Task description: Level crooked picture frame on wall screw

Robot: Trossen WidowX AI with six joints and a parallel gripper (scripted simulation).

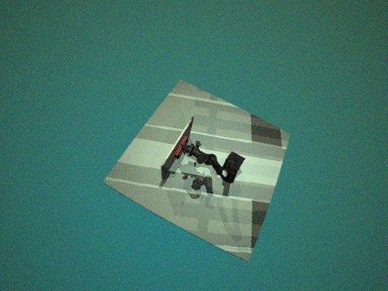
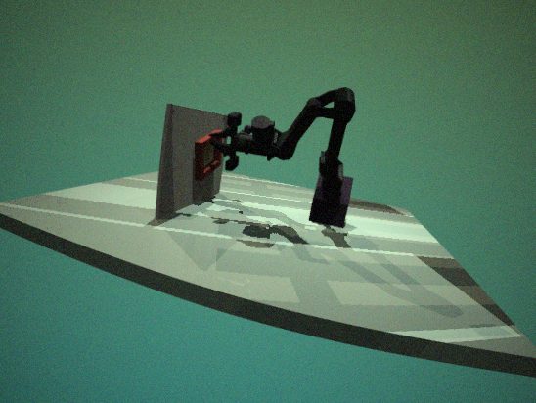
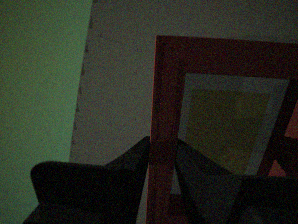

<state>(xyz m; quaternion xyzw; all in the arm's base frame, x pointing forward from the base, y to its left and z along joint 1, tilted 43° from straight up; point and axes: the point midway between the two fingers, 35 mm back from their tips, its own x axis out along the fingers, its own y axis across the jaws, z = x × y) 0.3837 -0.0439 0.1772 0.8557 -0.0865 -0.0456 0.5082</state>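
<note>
Right now my gripper tip is 10 mm to the left of the red picture frame and 50 mm above it. The rest, counted from my gripper tip: grey wall panel 20 mm ahead, 10 mm to the left, 70 mm below.
</note>
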